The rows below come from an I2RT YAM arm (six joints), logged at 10 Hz.
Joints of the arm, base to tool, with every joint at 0 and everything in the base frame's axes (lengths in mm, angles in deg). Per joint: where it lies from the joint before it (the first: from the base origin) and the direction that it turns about. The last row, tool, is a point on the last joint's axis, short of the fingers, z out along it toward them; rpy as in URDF.
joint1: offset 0 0 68 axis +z
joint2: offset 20 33.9 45.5 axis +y
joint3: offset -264 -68.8 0 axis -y
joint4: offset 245 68.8 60 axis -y
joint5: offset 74 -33.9 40.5 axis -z
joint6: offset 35.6 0 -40.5 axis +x
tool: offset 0 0 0 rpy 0 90 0
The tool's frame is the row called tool.
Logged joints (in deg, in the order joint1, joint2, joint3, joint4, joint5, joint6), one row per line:
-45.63, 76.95, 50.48, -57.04, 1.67, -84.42
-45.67, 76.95, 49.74, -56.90, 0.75, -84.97
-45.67, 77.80, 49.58, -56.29, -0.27, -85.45
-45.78, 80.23, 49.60, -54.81, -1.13, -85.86
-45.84, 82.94, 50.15, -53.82, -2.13, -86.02
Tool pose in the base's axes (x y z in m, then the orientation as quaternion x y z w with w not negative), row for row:
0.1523, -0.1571, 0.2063, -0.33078, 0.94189, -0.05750, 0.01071
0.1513, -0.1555, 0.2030, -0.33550, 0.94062, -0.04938, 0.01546
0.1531, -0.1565, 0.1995, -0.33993, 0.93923, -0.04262, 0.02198
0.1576, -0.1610, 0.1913, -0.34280, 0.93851, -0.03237, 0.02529
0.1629, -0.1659, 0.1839, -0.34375, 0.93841, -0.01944, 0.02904
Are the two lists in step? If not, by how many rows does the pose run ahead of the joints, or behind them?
They are in step.
